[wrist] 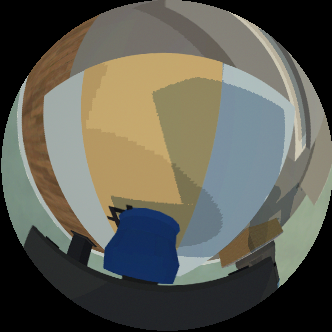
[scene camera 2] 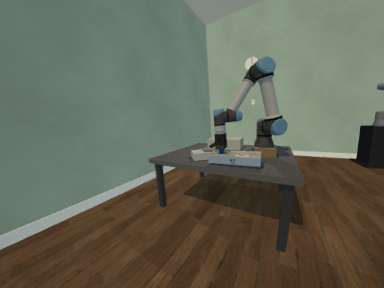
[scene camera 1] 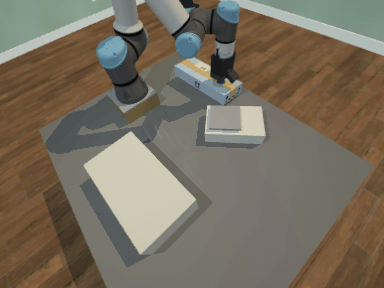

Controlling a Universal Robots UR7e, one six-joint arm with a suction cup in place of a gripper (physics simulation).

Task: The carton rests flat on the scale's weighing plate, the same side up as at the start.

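Seen in the pictures: hand at its tool point: (wrist: 148, 212) (scene camera 2: 221, 154) (scene camera 1: 220, 83); arm's base at its link origin: (wrist: 254, 252) (scene camera 2: 263, 146) (scene camera 1: 132, 92).
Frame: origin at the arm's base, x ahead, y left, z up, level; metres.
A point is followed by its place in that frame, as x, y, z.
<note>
The carton (scene camera 1: 210, 90) {0.269, 0.252, -0.010} (scene camera 2: 235, 160) {0.166, 0.383, -0.028} (wrist: 250, 135) is long, pale blue, with a tan tape strip along its top. It lies level at the table's edge, beyond the scale, on the table or very slightly above it; the gap is too small to tell. The arrows on its side point up. My gripper's blue suction cup (scene camera 1: 220, 81) {0.274, 0.316, -0.010} (scene camera 2: 221, 151) (wrist: 142, 245) is on the carton's top, toward the end nearer the scale, and holds it. The contact spot is hidden under the cup. The scale (scene camera 1: 252, 125) {0.526, 0.211, -0.018} (scene camera 2: 199, 155) {0.463, 0.294, -0.035} is a low cream block with a bare grey weighing plate (scene camera 1: 224, 117) {0.424, 0.161, -0.002}.
A large cream box (scene camera 1: 140, 192) {0.437, -0.259, 0.032} (scene camera 2: 235, 143) {0.262, -0.145, -0.007} stands on the grey table (scene camera 1: 280, 200) {0.761, 0.051, -0.076} (scene camera 2: 175, 156) {0.740, 0.237, -0.076}, across from the carton. The arm's base stands on a wooden block (scene camera 1: 142, 111) {0.082, -0.024, -0.053} (scene camera 2: 265, 152) {-0.013, 0.086, -0.035} (wrist: 252, 242) {0.087, 0.076, -0.023}, to the left of the scale in the first scene view.
</note>
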